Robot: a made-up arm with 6 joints. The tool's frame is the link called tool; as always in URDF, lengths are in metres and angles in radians. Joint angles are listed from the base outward.
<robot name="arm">
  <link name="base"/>
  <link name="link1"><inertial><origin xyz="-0.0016 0.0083 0.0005"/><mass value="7.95"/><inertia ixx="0.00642" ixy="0" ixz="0" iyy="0.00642" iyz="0" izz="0.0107"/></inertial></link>
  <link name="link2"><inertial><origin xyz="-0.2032 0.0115 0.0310"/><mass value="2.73"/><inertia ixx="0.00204" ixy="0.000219" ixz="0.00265" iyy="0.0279" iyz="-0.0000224" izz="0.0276"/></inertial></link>
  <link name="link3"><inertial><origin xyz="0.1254 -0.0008 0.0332"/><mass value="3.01"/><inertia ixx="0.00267" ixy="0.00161" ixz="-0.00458" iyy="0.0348" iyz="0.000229" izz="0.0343"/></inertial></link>
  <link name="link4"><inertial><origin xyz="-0.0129 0.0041 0.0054"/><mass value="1.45"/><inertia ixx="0.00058" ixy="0" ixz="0.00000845" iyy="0.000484" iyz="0" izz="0.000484"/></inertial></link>
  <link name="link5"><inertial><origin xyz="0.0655 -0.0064 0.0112"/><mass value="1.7"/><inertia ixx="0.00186" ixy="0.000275" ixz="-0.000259" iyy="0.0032" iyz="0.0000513" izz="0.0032"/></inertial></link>
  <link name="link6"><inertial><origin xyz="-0.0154 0.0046 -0.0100"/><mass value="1.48"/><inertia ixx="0.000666" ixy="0" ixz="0.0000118" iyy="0.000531" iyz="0" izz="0.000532"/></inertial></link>
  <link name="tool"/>
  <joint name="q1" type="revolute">
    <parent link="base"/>
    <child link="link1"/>
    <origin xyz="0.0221 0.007 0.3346"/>
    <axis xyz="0 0 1"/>
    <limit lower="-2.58" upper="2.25"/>
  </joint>
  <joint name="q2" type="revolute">
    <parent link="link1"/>
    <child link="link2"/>
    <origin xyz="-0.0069 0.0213 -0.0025"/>
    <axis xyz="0.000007 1 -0.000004"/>
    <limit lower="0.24" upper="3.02"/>
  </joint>
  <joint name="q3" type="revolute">
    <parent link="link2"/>
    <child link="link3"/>
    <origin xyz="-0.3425 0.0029 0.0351"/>
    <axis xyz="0.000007 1 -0.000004"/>
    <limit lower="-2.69" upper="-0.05"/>
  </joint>
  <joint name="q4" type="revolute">
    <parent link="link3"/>
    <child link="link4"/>
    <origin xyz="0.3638 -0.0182 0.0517"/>
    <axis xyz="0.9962 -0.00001 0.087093"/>
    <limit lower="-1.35" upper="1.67"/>
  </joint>
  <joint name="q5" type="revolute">
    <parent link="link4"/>
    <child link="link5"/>
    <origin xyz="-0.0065 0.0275 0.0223"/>
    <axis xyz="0.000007 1 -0.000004"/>
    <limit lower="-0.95" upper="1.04"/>
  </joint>
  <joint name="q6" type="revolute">
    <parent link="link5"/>
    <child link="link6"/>
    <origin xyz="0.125 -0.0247 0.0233"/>
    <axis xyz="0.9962 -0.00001 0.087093"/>
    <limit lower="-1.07" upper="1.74"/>
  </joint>
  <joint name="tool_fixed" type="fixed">
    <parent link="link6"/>
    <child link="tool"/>
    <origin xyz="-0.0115 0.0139 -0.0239" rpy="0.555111 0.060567 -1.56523"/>
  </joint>
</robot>
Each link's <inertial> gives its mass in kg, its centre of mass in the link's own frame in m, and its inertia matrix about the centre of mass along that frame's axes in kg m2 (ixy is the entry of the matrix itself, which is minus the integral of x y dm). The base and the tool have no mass. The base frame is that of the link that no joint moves.
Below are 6 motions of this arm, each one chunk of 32 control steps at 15 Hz.
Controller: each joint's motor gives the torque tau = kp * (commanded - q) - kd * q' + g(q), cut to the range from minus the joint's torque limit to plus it. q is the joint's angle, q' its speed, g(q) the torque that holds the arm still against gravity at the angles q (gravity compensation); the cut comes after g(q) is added. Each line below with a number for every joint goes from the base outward.
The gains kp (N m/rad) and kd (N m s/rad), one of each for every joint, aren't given. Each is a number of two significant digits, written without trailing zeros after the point. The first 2 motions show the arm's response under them.
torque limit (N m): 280 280 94 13 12 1.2
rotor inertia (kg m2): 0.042 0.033 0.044 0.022 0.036 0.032
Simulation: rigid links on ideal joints. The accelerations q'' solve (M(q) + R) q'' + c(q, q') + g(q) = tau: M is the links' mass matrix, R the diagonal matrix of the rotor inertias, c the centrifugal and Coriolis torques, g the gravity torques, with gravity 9.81 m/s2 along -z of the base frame. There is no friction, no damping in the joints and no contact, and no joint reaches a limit. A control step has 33 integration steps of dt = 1/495 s. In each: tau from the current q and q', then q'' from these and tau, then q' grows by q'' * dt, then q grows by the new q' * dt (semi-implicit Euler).
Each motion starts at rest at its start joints. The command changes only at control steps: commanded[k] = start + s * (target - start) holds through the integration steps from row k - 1 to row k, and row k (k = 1, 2, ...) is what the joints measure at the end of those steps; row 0 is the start. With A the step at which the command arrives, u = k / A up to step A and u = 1 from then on. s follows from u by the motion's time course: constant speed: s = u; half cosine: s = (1 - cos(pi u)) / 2; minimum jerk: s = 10 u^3 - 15 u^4 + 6 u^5; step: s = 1 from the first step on.
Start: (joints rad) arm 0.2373 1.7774 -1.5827 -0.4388 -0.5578 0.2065
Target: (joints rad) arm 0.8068 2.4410 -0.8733 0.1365 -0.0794 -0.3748
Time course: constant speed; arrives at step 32
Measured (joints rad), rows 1 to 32:
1: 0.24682 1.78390 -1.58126 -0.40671 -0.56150 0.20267
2: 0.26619 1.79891 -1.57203 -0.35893 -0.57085 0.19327
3: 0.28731 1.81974 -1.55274 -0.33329 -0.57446 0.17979
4: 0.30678 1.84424 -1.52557 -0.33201 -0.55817 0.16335
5: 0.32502 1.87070 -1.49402 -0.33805 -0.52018 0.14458
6: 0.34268 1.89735 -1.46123 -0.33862 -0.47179 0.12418
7: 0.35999 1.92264 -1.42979 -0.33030 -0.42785 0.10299
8: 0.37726 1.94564 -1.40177 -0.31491 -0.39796 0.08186
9: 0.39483 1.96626 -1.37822 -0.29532 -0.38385 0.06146
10: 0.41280 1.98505 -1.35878 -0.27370 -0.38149 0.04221
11: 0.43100 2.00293 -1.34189 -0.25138 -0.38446 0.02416
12: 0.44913 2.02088 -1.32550 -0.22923 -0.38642 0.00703
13: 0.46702 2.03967 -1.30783 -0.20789 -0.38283 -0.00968
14: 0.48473 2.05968 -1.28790 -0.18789 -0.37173 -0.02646
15: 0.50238 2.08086 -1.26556 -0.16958 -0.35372 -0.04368
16: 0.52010 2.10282 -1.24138 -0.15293 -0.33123 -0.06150
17: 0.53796 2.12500 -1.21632 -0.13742 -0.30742 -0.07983
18: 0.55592 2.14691 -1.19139 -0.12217 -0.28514 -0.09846
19: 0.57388 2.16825 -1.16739 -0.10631 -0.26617 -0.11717
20: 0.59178 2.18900 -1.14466 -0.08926 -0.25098 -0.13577
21: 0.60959 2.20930 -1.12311 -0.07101 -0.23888 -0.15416
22: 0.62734 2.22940 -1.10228 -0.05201 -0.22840 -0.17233
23: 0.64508 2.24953 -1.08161 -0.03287 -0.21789 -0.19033
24: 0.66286 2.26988 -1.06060 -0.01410 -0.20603 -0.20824
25: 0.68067 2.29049 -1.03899 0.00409 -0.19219 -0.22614
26: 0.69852 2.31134 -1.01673 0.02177 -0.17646 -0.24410
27: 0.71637 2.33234 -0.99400 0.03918 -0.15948 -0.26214
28: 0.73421 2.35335 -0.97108 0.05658 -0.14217 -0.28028
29: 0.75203 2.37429 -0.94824 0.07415 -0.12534 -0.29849
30: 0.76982 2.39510 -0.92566 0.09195 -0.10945 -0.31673
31: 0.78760 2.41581 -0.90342 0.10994 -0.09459 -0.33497
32: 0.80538 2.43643 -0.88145 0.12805 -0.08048 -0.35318
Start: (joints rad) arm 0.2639 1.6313 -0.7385 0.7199 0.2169 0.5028
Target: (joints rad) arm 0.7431 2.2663 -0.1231 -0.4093 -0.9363 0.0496
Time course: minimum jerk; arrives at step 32
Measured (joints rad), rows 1 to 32:
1: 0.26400 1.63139 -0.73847 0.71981 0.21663 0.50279
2: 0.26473 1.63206 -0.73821 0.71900 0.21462 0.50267
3: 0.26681 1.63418 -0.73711 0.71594 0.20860 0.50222
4: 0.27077 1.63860 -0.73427 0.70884 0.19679 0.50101
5: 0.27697 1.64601 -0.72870 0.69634 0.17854 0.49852
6: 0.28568 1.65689 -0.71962 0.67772 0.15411 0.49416
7: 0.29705 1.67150 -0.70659 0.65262 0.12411 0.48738
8: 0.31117 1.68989 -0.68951 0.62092 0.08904 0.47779
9: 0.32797 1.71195 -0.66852 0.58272 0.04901 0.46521
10: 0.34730 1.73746 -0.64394 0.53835 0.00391 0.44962
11: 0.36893 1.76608 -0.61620 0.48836 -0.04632 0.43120
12: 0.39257 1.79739 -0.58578 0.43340 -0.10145 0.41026
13: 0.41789 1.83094 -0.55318 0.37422 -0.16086 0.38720
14: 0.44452 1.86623 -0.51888 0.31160 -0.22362 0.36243
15: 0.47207 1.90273 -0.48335 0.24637 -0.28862 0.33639
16: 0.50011 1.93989 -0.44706 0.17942 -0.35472 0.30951
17: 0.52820 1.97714 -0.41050 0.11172 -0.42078 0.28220
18: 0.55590 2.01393 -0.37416 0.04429 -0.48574 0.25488
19: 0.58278 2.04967 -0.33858 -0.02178 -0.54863 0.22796
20: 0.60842 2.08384 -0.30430 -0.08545 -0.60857 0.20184
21: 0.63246 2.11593 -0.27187 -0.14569 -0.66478 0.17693
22: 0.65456 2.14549 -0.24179 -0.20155 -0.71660 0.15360
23: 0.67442 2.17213 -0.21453 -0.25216 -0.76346 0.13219
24: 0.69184 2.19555 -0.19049 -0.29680 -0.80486 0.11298
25: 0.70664 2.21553 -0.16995 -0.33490 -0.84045 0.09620
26: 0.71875 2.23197 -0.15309 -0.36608 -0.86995 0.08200
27: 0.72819 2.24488 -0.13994 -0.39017 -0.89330 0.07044
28: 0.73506 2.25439 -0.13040 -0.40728 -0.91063 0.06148
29: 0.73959 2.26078 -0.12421 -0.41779 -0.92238 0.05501
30: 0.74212 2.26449 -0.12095 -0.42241 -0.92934 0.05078
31: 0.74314 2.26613 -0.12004 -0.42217 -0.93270 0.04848
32: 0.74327 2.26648 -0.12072 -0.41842 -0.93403 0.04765
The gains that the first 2 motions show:
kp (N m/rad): 390 390 130 7.6 10 2.7
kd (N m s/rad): 16 20 7.5 0.44 0.42 0.3
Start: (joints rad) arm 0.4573 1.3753 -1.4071 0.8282 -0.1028 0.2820
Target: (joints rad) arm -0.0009 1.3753 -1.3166 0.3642 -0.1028 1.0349
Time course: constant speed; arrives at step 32
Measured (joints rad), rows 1 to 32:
1: 0.44725 1.37474 -1.40627 0.81320 -0.09355 0.28594
2: 0.43163 1.37447 -1.40400 0.79655 -0.08923 0.29700
3: 0.41627 1.37482 -1.40060 0.78549 -0.09560 0.31507
4: 0.40148 1.37536 -1.39692 0.77560 -0.10446 0.33842
5: 0.38693 1.37568 -1.39358 0.76376 -0.10899 0.36471
6: 0.37265 1.37569 -1.39069 0.74957 -0.10820 0.39186
7: 0.35856 1.37552 -1.38806 0.73383 -0.10470 0.41848
8: 0.34446 1.37538 -1.38543 0.71771 -0.10158 0.44397
9: 0.33022 1.37533 -1.38268 0.70223 -0.10044 0.46829
10: 0.31586 1.37536 -1.37981 0.68769 -0.10113 0.49177
11: 0.30144 1.37542 -1.37692 0.67376 -0.10253 0.51482
12: 0.28705 1.37544 -1.37407 0.65987 -0.10357 0.53778
13: 0.27271 1.37542 -1.37128 0.64566 -0.10385 0.56086
14: 0.25842 1.37539 -1.36851 0.63108 -0.10356 0.58413
15: 0.24413 1.37536 -1.36572 0.61632 -0.10309 0.60757
16: 0.22983 1.37536 -1.36289 0.60161 -0.10278 0.63111
17: 0.21552 1.37538 -1.36003 0.58706 -0.10270 0.65470
18: 0.20119 1.37540 -1.35716 0.57262 -0.10277 0.67830
19: 0.18686 1.37542 -1.35430 0.55822 -0.10286 0.70188
20: 0.17253 1.37542 -1.35147 0.54378 -0.10290 0.72544
21: 0.15821 1.37542 -1.34865 0.52928 -0.10290 0.74898
22: 0.14390 1.37540 -1.34584 0.51475 -0.10289 0.77251
23: 0.12958 1.37539 -1.34303 0.50022 -0.10289 0.79604
24: 0.11526 1.37539 -1.34022 0.48571 -0.10291 0.81956
25: 0.10094 1.37539 -1.33739 0.47121 -0.10293 0.84308
26: 0.08662 1.37539 -1.33456 0.45672 -0.10293 0.86661
27: 0.07230 1.37539 -1.33173 0.44223 -0.10291 0.89014
28: 0.05798 1.37540 -1.32890 0.42773 -0.10288 0.91367
29: 0.04366 1.37540 -1.32606 0.41323 -0.10286 0.93719
30: 0.02934 1.37540 -1.32323 0.39872 -0.10284 0.96072
31: 0.01502 1.37540 -1.32040 0.38422 -0.10283 0.98425
32: 0.00070 1.37540 -1.31758 0.36972 -0.10284 1.00777

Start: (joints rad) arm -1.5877 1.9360 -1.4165 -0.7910 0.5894 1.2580
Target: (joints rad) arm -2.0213 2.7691 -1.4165 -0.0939 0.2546 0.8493
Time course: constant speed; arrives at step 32
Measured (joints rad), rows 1 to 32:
1: -1.59358 1.94704 -1.42451 -0.77697 0.58211 1.25576
2: -1.60809 1.97003 -1.43322 -0.75132 0.55729 1.25036
3: -1.62557 1.99864 -1.43498 -0.72718 0.52935 1.24212
4: -1.64133 2.02883 -1.43030 -0.70742 0.51574 1.23119
5: -1.65482 2.05867 -1.42268 -0.68884 0.51840 1.21776
6: -1.66761 2.08739 -1.41547 -0.66908 0.52717 1.20244
7: -1.68091 2.11478 -1.41080 -0.64810 0.53119 1.18620
8: -1.69476 2.14091 -1.40943 -0.62663 0.52548 1.17014
9: -1.70862 2.16610 -1.41089 -0.60485 0.51094 1.15512
10: -1.72213 2.19078 -1.41394 -0.58242 0.49160 1.14153
11: -1.73533 2.21545 -1.41720 -0.55930 0.47187 1.12929
12: -1.74851 2.24050 -1.41967 -0.53600 0.45494 1.11792
13: -1.76191 2.26613 -1.42084 -0.51324 0.44214 1.10679
14: -1.77558 2.29231 -1.42072 -0.49135 0.43313 1.09536
15: -1.78940 2.31887 -1.41967 -0.47021 0.42648 1.08329
16: -1.80320 2.34557 -1.41822 -0.44939 0.42039 1.07052
17: -1.81688 2.37216 -1.41689 -0.42846 0.41334 1.05723
18: -1.83042 2.39851 -1.41605 -0.40717 0.40454 1.04369
19: -1.84388 2.42458 -1.41583 -0.38546 0.39394 1.03021
20: -1.85734 2.45043 -1.41616 -0.36342 0.38206 1.01699
21: -1.87085 2.47616 -1.41681 -0.34120 0.36967 1.00409
22: -1.88440 2.50188 -1.41751 -0.31897 0.35746 0.99147
23: -1.89800 2.52769 -1.41805 -0.29683 0.34589 0.97902
24: -1.91160 2.55364 -1.41830 -0.27486 0.33509 0.96660
25: -1.92519 2.57970 -1.41827 -0.25307 0.32496 0.95409
26: -1.93877 2.60586 -1.41803 -0.23141 0.31525 0.94144
27: -1.95234 2.63204 -1.41771 -0.20981 0.30564 0.92865
28: -1.96590 2.65819 -1.41742 -0.18820 0.29588 0.91576
29: -1.97945 2.68429 -1.41724 -0.16652 0.28579 0.90282
30: -1.99301 2.71033 -1.41720 -0.14474 0.27535 0.88990
31: -2.00657 2.73632 -1.41727 -0.12288 0.26461 0.87703
32: -2.02013 2.76228 -1.41742 -0.10098 0.25372 0.86423

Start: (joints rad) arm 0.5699 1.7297 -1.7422 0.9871 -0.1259 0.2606
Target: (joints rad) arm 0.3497 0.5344 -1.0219 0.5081 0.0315 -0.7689
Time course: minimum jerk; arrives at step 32
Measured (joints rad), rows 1 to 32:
1: 0.56986 1.72953 -1.74198 0.98701 -0.12580 0.26056
2: 0.56956 1.72824 -1.74042 0.98642 -0.12504 0.26015
3: 0.56867 1.72439 -1.73622 0.98499 -0.12273 0.25859
4: 0.56690 1.71647 -1.72864 0.98243 -0.11844 0.25465
5: 0.56406 1.70318 -1.71751 0.97821 -0.11256 0.24706
6: 0.56003 1.68352 -1.70299 0.97152 -0.10602 0.23470
7: 0.55474 1.65679 -1.68537 0.96171 -0.09984 0.21682
8: 0.54813 1.62272 -1.66490 0.94849 -0.09471 0.19307
9: 0.54024 1.58138 -1.64167 0.93197 -0.09085 0.16341
10: 0.53116 1.53321 -1.61570 0.91250 -0.08801 0.12804
11: 0.52104 1.47891 -1.58690 0.89054 -0.08559 0.08732
12: 0.51006 1.41935 -1.55523 0.86654 -0.08288 0.04168
13: 0.49839 1.35551 -1.52080 0.84093 -0.07927 -0.00839
14: 0.48621 1.28841 -1.48386 0.81413 -0.07436 -0.06231
15: 0.47371 1.21912 -1.44488 0.78653 -0.06810 -0.11939
16: 0.46104 1.14866 -1.40448 0.75849 -0.06069 -0.17884
17: 0.44839 1.07810 -1.36337 0.73038 -0.05246 -0.23976
18: 0.43590 1.00847 -1.32230 0.70256 -0.04379 -0.30115
19: 0.42375 0.94081 -1.28199 0.67540 -0.03498 -0.36199
20: 0.41212 0.87615 -1.24312 0.64930 -0.02626 -0.42125
21: 0.40116 0.81544 -1.20627 0.62465 -0.01775 -0.47795
22: 0.39105 0.75957 -1.17196 0.60184 -0.00952 -0.53120
23: 0.38191 0.70927 -1.14066 0.58118 -0.00165 -0.58020
24: 0.37388 0.66514 -1.11276 0.56294 0.00576 -0.62430
25: 0.36702 0.62757 -1.08859 0.54732 0.01253 -0.66295
26: 0.36140 0.59674 -1.06838 0.53441 0.01844 -0.69580
27: 0.35701 0.57264 -1.05224 0.52425 0.02329 -0.72263
28: 0.35379 0.55497 -1.04010 0.51674 0.02693 -0.74346
29: 0.35164 0.54321 -1.03170 0.51170 0.02933 -0.75851
30: 0.35041 0.53653 -1.02654 0.50881 0.03063 -0.76824
31: 0.34987 0.53380 -1.02389 0.50761 0.03108 -0.77338
32: 0.34973 0.53356 -1.02278 0.50753 0.03109 -0.77493

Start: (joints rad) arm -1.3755 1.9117 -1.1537 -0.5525 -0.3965 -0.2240
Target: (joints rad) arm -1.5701 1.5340 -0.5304 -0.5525 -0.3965 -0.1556
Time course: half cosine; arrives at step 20
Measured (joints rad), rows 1 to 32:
1: -1.37613 1.91027 -1.15169 -0.55254 -0.39737 -0.22389
2: -1.37871 1.90490 -1.14405 -0.55278 -0.40011 -0.22340
3: -1.38403 1.89455 -1.12907 -0.55291 -0.40383 -0.22229
4: -1.39200 1.87970 -1.10691 -0.55213 -0.40662 -0.22052
5: -1.40214 1.86107 -1.07812 -0.55025 -0.40740 -0.21810
6: -1.41402 1.83923 -1.04327 -0.54805 -0.40635 -0.21506
7: -1.42727 1.81469 -1.00312 -0.54650 -0.40429 -0.21141
8: -1.44155 1.78798 -0.95867 -0.54602 -0.40191 -0.20719
9: -1.45651 1.75969 -0.91117 -0.54646 -0.39964 -0.20247
10: -1.47179 1.73045 -0.86192 -0.54736 -0.39763 -0.19734
11: -1.48706 1.70097 -0.81223 -0.54835 -0.39588 -0.19195
12: -1.50194 1.67199 -0.76332 -0.54927 -0.39435 -0.18646
13: -1.51608 1.64425 -0.71634 -0.55019 -0.39292 -0.18102
14: -1.52912 1.61847 -0.67239 -0.55127 -0.39148 -0.17578
15: -1.54077 1.59528 -0.63249 -0.55262 -0.38993 -0.17087
16: -1.55074 1.57526 -0.59763 -0.55426 -0.38826 -0.16643
17: -1.55881 1.55888 -0.56870 -0.55604 -0.38655 -0.16255
18: -1.56479 1.54654 -0.54647 -0.55778 -0.38496 -0.15934
19: -1.56854 1.53852 -0.53158 -0.55926 -0.38368 -0.15689
20: -1.56998 1.53502 -0.52444 -0.56032 -0.38287 -0.15528
21: -1.57005 1.53457 -0.52368 -0.56071 -0.38367 -0.15443
22: -1.57002 1.53462 -0.52605 -0.55926 -0.38747 -0.15422
23: -1.57008 1.53428 -0.52899 -0.55553 -0.39367 -0.15445
24: -1.57012 1.53383 -0.53133 -0.55136 -0.39986 -0.15491
25: -1.57013 1.53355 -0.53262 -0.54872 -0.40362 -0.15536
26: -1.57012 1.53351 -0.53284 -0.54822 -0.40394 -0.15568
27: -1.57011 1.53365 -0.53222 -0.54936 -0.40148 -0.15584
28: -1.57011 1.53387 -0.53118 -0.55118 -0.39787 -0.15587
29: -1.57011 1.53407 -0.53015 -0.55287 -0.39475 -0.15582
30: -1.57010 1.53420 -0.52948 -0.55395 -0.39309 -0.15573
31: -1.57010 1.53422 -0.52930 -0.55426 -0.39307 -0.15564
32: -1.57009 1.53416 -0.52954 -0.55393 -0.39425 -0.15558

